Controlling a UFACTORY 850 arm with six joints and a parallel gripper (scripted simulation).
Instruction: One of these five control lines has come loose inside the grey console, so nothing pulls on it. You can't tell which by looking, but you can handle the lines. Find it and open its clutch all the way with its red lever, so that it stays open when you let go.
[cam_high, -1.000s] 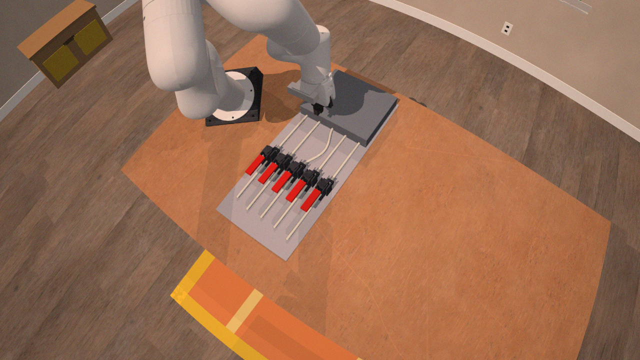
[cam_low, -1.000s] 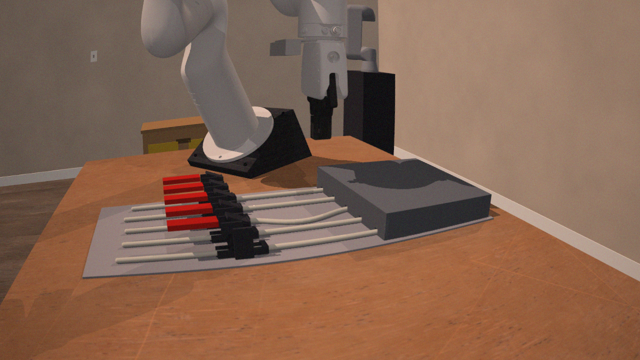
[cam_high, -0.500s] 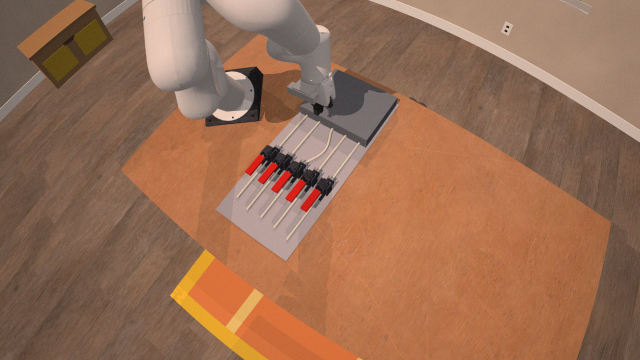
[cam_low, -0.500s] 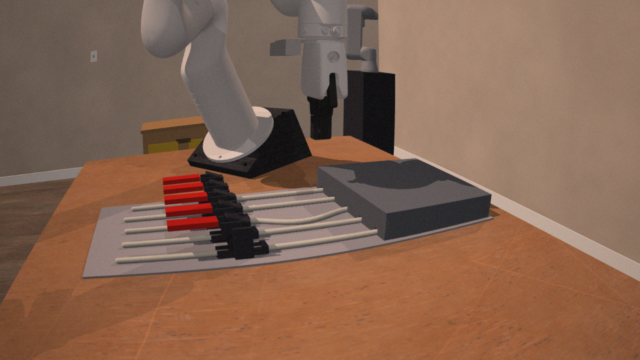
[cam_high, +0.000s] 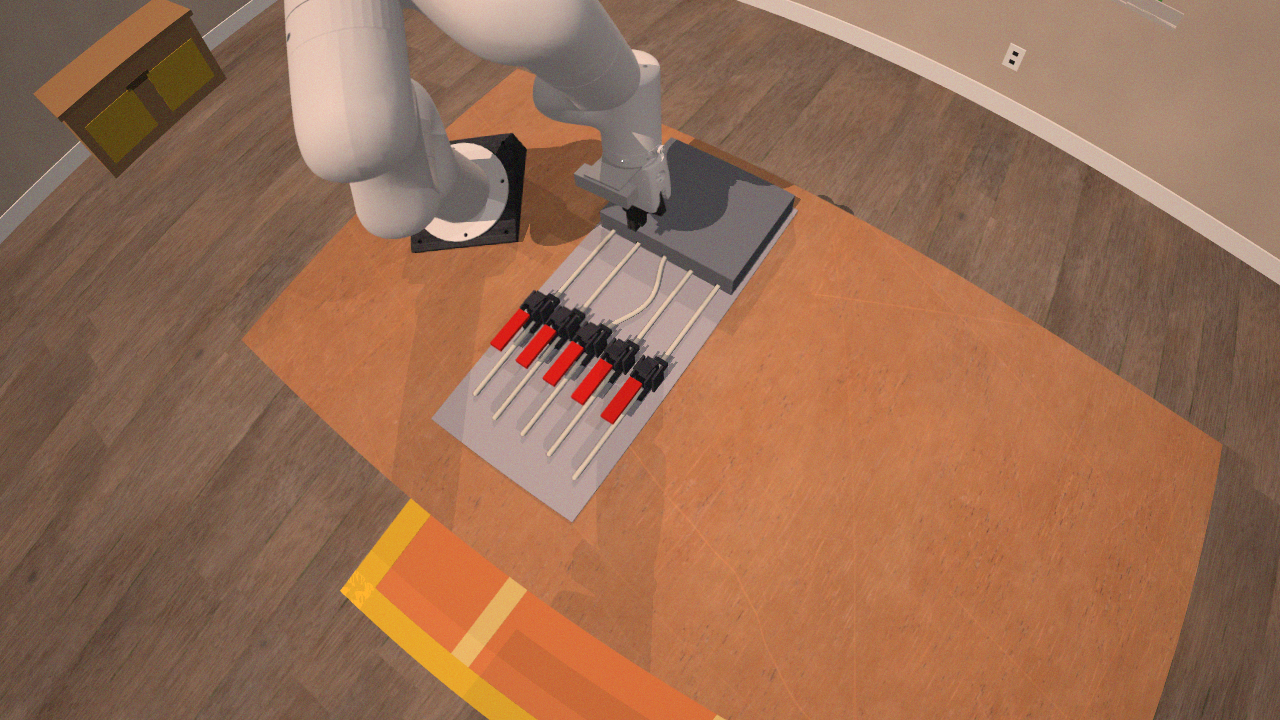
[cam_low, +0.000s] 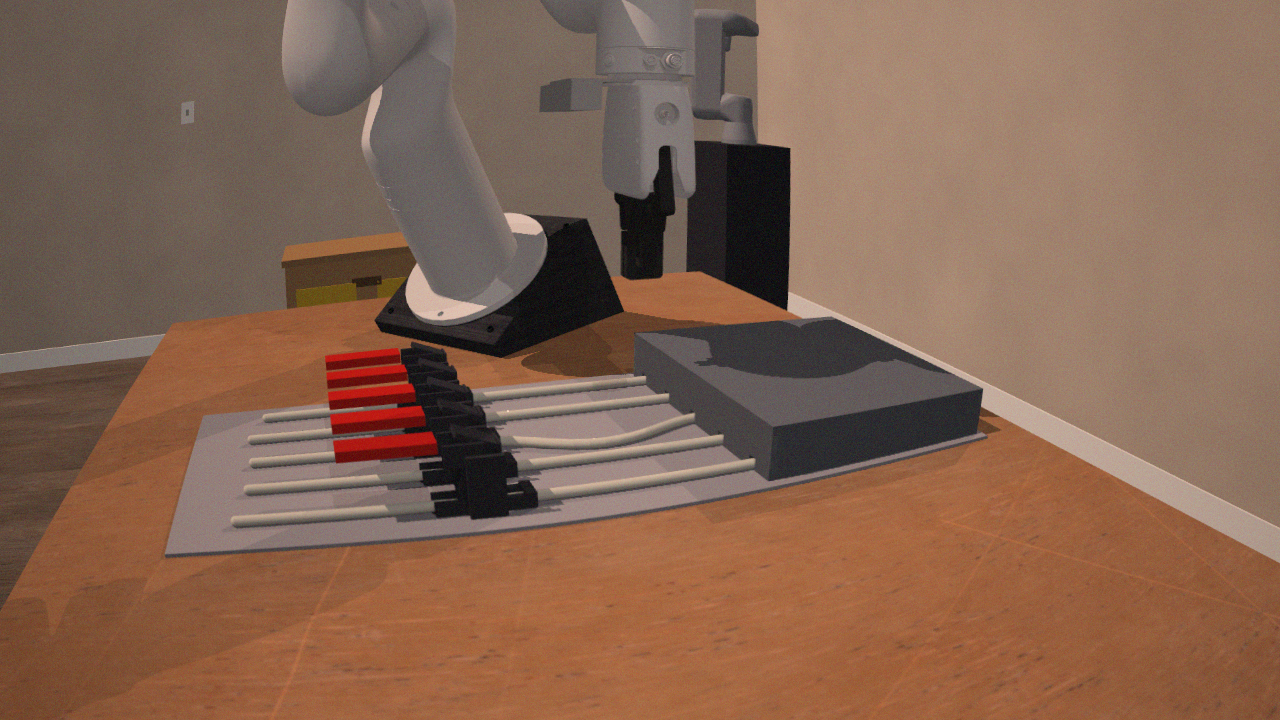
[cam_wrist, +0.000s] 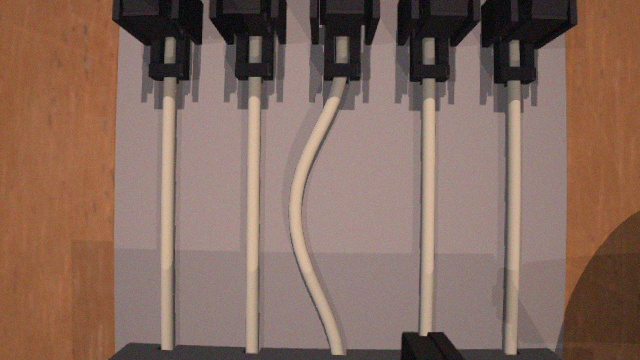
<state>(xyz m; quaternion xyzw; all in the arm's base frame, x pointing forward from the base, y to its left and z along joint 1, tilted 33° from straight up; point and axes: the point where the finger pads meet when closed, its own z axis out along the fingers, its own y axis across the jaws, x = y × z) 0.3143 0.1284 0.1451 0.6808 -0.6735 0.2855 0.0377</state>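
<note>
My gripper is now 32 cm to the left of the grey plate and 14 cm above it.
</note>
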